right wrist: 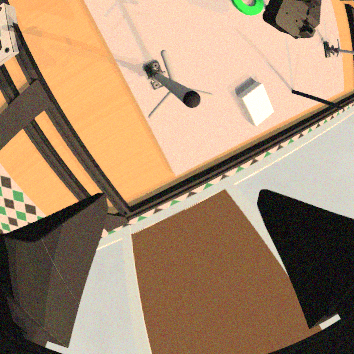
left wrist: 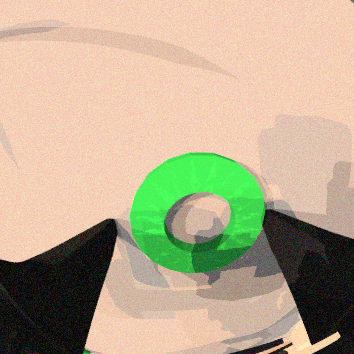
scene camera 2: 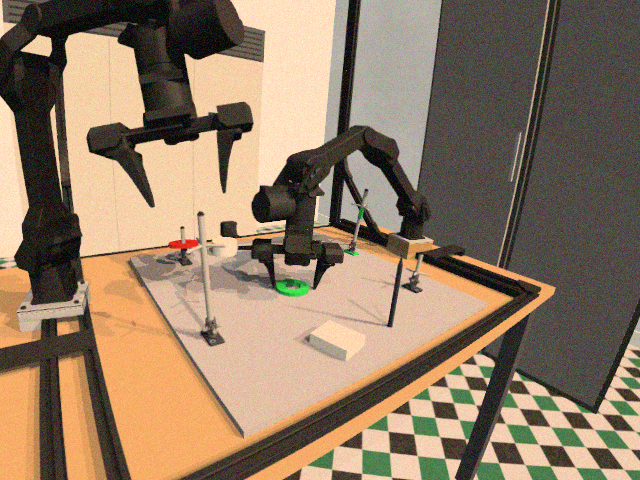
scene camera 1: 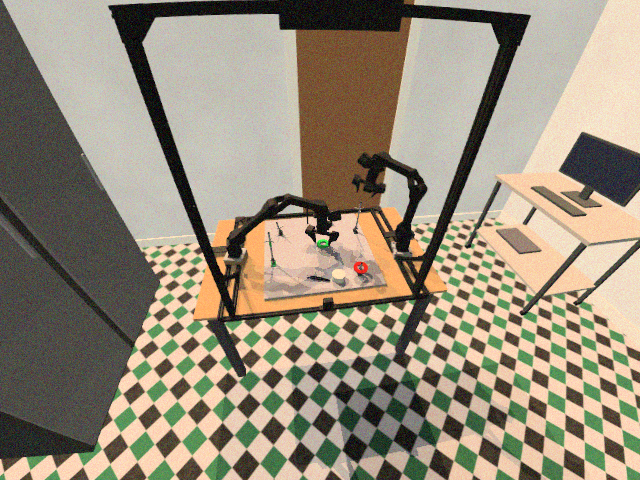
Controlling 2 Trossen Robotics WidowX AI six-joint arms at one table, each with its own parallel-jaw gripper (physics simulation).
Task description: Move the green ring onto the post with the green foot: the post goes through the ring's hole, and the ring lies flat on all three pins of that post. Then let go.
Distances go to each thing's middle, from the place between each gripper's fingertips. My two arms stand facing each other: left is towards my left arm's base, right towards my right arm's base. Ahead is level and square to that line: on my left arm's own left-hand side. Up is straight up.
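Green ring (left wrist: 190,172): my left gripper is 10 mm to the left of it. Measured from my left hand, the tall grey post (scene camera 2: 210,320) is 110 mm ahead, 230 mm to the right and 110 mm above; the white block (scene camera 2: 335,339) is 210 mm ahead, 40 mm to the right and 10 mm above.
Tall grey post, measured from my right hand: 50 mm behind, 30 mm to the left, 120 mm below. From the same right hand, the green ring is 150 mm behind, 250 mm to the left and 230 mm below, and the white block is 60 mm ahead, 210 mm to the left and 220 mm below.
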